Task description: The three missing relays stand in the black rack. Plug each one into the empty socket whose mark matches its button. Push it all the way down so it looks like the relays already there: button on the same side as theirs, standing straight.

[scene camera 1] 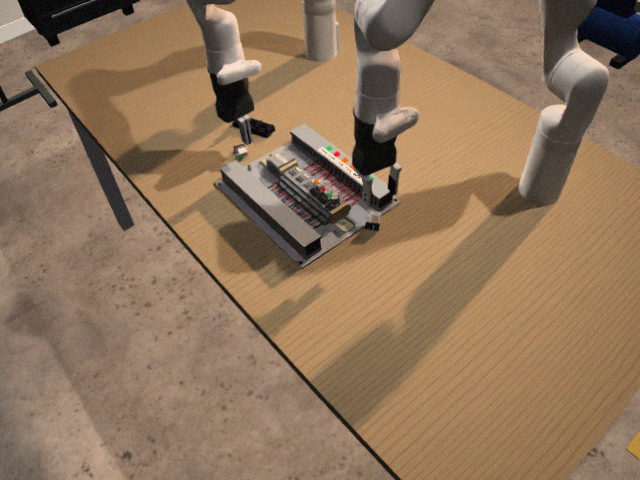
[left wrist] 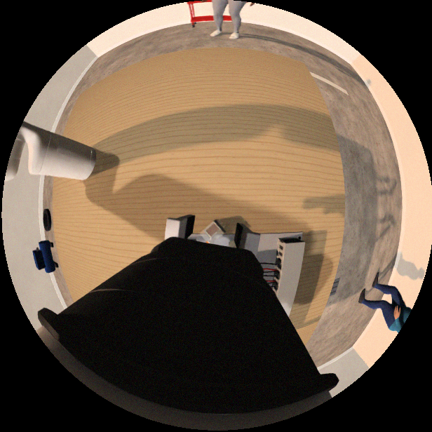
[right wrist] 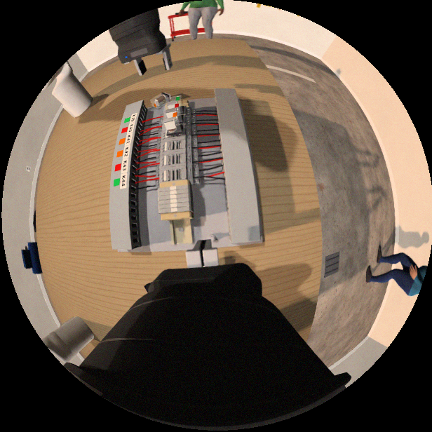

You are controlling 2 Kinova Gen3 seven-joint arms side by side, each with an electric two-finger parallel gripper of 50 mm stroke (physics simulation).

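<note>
My left gripper is open and empty, above the board's right end in the scene view. A loose relay lies tilted by the board's edge, below the left fingers; its button looks orange in the right wrist view. My right gripper is shut and empty, beside the black rack. A second pale relay with a green spot lies near it. Relays with orange, red and green buttons stand in the row. Empty sockets follow.
The grey board carries two tall wire ducts along its sides. A label strip with coloured marks runs on one duct. Terminal blocks stand at the row's end. My left forearm hangs over the board's right corner.
</note>
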